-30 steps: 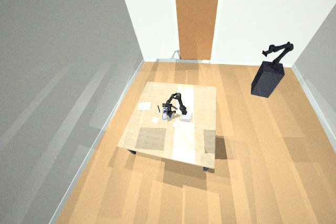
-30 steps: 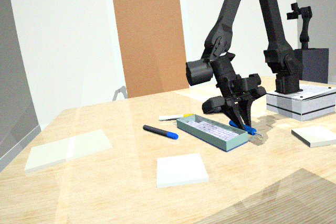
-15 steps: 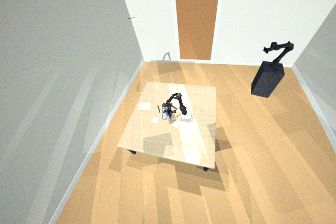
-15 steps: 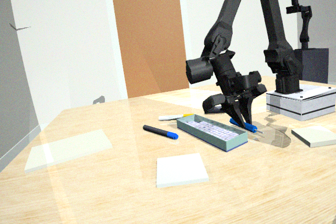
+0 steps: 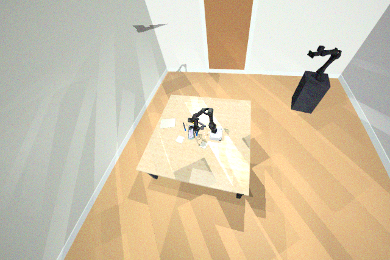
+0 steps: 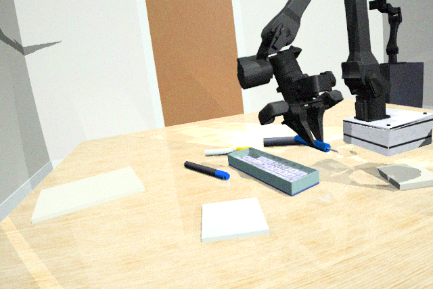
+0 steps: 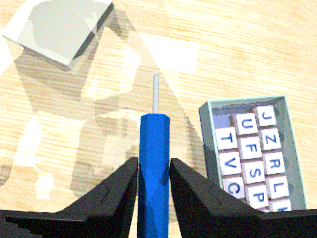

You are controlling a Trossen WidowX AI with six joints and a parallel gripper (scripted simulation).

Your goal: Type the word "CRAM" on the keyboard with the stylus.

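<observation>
Right now the blue stylus is 1 cm to the left of my gripper tip. Round my gripper tip: keyboard: 10 cm ahead, 2 cm to the right, 4 cm below; stylus tip: 1 cm behind, 4 cm to the left.
</observation>
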